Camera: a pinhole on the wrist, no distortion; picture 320 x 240 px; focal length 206.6 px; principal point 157.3 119.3 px. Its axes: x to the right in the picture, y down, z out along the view. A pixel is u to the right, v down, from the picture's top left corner.
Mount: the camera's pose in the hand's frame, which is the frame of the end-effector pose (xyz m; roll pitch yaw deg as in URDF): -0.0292 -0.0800 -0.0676 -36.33 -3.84 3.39
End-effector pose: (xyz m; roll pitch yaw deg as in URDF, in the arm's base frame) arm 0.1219 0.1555 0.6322 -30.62 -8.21 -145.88
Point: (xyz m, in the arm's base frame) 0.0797 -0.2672 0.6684
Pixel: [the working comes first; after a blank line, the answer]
In the camera's frame: 0.3393 0.1531 0.3720

outside the picture
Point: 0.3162 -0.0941 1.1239
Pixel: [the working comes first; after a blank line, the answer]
In the camera's frame: 0.1280 -0.3022 0.5754

203.3 10.8
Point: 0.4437 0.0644 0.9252
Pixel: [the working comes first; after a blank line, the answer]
In the camera's frame: -0.1017 -0.1686 0.4741

113.0 45.8
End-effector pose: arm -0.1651 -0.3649 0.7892 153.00 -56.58 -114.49
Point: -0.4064 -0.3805 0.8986
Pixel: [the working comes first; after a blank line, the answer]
In the camera's frame: 0.2108 0.0877 0.2903

307.3 181.7
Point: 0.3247 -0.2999 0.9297
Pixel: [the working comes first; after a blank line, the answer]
In the camera's frame: -0.0332 0.1005 -0.4042

behind the camera
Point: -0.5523 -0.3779 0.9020
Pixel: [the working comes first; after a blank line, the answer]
In the camera's frame: 0.2581 0.1061 0.4272

282.1 170.6
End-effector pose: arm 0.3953 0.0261 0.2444 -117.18 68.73 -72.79
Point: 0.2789 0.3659 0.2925
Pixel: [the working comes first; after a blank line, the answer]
In the camera's frame: -0.1100 0.1772 0.3920

99.3 212.7
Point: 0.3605 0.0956 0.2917
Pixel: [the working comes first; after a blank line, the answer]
In the camera's frame: -0.0292 0.0605 0.1479

116.5 203.9
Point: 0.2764 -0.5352 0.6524
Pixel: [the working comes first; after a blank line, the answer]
In the camera's frame: -0.2195 0.0009 -0.5559

behind the camera
